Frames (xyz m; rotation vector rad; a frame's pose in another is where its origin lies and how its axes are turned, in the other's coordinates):
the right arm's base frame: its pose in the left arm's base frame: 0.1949 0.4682 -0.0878 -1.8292 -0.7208 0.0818
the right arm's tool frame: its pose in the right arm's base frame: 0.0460 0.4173 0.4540 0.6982 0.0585 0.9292
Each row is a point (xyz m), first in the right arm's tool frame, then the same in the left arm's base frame.
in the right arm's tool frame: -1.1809 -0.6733 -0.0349
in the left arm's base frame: -0.1895 0.2988 0.5799
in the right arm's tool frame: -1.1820 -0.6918 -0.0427
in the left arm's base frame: -0.1765 0.2905 0.5928
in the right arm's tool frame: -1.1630 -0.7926 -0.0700
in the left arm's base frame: -0.0917 0.2684 0.6527
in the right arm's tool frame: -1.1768 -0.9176 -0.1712
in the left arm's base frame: 0.0039 0.1647 0.7313
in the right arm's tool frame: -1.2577 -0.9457 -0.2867
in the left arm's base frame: -0.0070 0.0267 0.7701
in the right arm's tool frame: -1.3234 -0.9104 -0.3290
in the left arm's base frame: -0.0662 -0.0354 0.7700
